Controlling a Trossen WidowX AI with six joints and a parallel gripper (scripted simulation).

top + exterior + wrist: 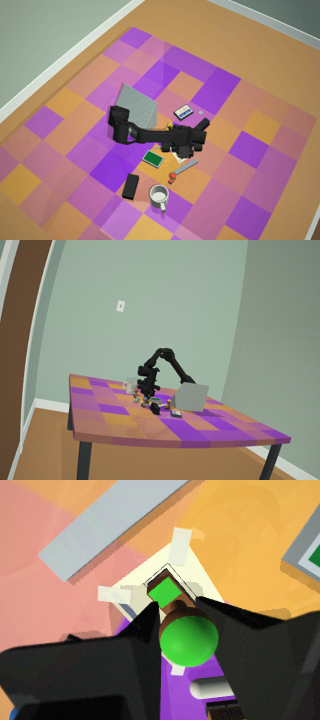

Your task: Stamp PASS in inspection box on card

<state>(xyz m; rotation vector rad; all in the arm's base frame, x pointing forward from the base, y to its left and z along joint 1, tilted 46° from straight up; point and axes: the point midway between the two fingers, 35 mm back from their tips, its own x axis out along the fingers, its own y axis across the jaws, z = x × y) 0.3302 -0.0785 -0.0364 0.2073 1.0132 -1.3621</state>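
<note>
The card is 10 mm behind my gripper tip, 20 mm to the left of it and 30 mm below it. Also, from my gripper tip: blue-knobbed stamp (60 mm ahead, 90 mm to the left); green-knobbed stamp (right at my gripper tip); grey bar (50 mm ahead, 40 mm to the right, 20 mm below).
</note>
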